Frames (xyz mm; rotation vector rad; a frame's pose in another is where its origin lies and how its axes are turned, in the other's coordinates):
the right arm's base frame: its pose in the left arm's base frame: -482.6 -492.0 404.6 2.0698 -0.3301 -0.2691
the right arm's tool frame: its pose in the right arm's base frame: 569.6 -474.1 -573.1 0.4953 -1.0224 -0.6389
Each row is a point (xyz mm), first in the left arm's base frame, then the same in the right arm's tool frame.
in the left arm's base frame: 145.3 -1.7 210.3
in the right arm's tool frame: -3.0 5.4 153.4
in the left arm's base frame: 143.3 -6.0 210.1
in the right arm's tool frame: -2.0 9.6 155.5
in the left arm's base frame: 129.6 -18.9 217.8
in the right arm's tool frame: -8.5 25.0 167.1
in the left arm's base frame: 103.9 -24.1 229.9
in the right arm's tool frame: -24.2 35.0 189.2
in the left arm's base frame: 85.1 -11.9 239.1
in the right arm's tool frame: -40.7 27.1 205.1
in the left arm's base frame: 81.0 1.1 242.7
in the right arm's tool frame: -48.8 16.0 208.0
